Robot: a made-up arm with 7 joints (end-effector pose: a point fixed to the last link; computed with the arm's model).
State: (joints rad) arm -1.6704 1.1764 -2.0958 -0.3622 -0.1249 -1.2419 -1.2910
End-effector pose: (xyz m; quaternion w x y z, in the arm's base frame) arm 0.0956 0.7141 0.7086 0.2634 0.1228 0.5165 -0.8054
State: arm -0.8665 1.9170 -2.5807 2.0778 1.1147 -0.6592 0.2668
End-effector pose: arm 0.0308 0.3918 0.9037 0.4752 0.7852 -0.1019 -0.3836
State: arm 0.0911 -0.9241 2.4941 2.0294 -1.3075 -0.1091 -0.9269
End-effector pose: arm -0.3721 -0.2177 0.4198 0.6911 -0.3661 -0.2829 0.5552
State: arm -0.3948 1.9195 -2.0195 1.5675 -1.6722 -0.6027 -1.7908
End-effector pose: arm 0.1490 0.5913 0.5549 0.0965 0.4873 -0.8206 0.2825
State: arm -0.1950 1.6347 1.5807 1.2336 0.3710 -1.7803 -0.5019
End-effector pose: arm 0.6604 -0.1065 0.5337 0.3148 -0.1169 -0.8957 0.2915
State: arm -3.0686 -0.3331 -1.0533 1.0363 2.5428 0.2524 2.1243
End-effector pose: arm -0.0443 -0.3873 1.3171 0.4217 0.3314 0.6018 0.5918
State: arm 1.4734 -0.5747 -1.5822 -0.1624 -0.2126 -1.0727 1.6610
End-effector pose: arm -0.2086 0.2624 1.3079 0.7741 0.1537 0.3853 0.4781
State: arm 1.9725 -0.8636 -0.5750 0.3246 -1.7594 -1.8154 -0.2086
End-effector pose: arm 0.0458 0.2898 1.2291 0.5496 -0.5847 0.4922 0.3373
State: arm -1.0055 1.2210 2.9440 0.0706 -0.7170 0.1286 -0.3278
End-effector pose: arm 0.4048 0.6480 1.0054 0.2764 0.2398 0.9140 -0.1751
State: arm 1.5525 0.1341 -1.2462 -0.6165 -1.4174 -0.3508 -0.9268
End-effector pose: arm -0.2642 -0.1268 1.3965 0.0092 0.8898 -0.4070 -0.2063
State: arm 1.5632 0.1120 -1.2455 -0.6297 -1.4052 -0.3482 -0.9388
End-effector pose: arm -0.2710 -0.1040 1.3947 0.0175 0.8878 -0.4171 -0.1937
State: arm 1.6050 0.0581 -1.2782 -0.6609 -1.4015 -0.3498 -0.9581
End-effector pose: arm -0.2859 -0.0558 1.3879 0.0427 0.8899 -0.4243 -0.1620
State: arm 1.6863 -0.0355 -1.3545 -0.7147 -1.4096 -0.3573 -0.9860
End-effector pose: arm -0.3028 0.0214 1.3719 0.0920 0.8941 -0.4239 -0.1113
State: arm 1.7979 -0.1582 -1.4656 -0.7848 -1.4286 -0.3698 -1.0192
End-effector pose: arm -0.3064 0.1124 1.3466 0.1631 0.8953 -0.4106 -0.0571
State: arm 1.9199 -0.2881 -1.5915 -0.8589 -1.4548 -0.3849 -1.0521
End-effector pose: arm -0.2890 0.1939 1.3186 0.2417 0.8913 -0.3833 -0.0174
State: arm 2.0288 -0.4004 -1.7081 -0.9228 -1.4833 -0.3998 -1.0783
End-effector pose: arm -0.2578 0.2497 1.2970 0.3084 0.8852 -0.3483 0.0003
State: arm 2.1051 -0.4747 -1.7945 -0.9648 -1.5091 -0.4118 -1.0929
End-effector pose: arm -0.2285 0.2770 1.2862 0.3503 0.8813 -0.3171 0.0020
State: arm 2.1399 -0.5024 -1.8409 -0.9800 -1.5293 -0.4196 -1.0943
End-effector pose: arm -0.2139 0.2814 1.2857 0.3657 0.8818 -0.2978 -0.0023
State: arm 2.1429 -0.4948 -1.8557 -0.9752 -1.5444 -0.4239 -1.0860
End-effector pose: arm -0.2135 0.2724 1.2916 0.3630 0.8857 -0.2893 -0.0071
